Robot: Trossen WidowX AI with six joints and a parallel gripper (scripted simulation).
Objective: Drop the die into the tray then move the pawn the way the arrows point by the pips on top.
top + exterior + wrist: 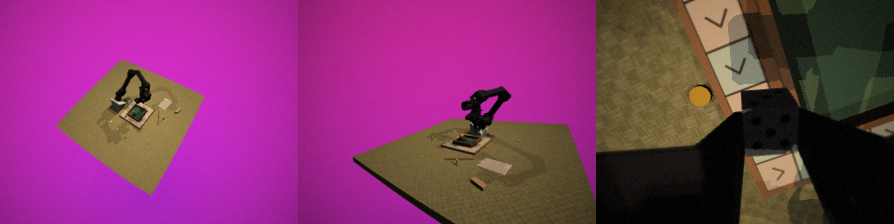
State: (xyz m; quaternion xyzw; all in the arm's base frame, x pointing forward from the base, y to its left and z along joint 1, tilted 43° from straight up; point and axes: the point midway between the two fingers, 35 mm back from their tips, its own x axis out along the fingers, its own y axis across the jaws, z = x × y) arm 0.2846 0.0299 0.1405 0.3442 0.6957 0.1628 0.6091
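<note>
My gripper tip is now 220 mm to the left of the orange pawn, 90 mm above it and 80 mm past it. Round my gripper tip: green dice tray: 110 mm below, 100 mm to the right, 10 mm behind; white die: right at my gripper tip; thin stick: 220 mm ahead, 110 mm below, 10 mm to the right.
</note>
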